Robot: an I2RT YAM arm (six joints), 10 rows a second.
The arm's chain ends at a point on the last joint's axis. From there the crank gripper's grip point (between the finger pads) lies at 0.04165 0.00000 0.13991 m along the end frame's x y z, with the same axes.
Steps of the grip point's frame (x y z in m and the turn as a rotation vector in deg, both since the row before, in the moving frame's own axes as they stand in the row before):
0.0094 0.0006 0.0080 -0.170 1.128 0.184
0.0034 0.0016 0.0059 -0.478 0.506 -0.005
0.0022 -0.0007 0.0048 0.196 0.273 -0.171
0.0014 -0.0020 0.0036 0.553 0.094 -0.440
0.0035 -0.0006 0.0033 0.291 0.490 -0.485
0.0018 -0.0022 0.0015 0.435 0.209 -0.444
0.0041 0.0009 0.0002 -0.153 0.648 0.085
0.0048 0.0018 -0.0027 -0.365 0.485 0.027
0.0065 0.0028 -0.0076 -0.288 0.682 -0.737
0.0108 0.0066 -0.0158 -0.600 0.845 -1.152
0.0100 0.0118 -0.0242 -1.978 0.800 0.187
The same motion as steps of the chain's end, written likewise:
0.0067 0.0000 0.0088 -0.170 1.128 0.184
0.0022 0.0004 0.0063 -0.478 0.506 -0.005
0.0015 -0.0001 0.0050 0.196 0.273 -0.171
0.0012 -0.0003 0.0037 0.553 0.094 -0.440
0.0023 0.0005 0.0037 0.291 0.490 -0.485
0.0013 -0.0008 0.0017 0.435 0.209 -0.444
0.0025 0.0005 0.0007 -0.153 0.648 0.085
0.0036 0.0009 -0.0023 -0.365 0.485 0.027
0.0048 0.0026 -0.0071 -0.288 0.682 -0.737
0.0087 0.0060 -0.0152 -0.600 0.845 -1.152
0.0081 0.0068 -0.0235 -1.978 0.800 0.187

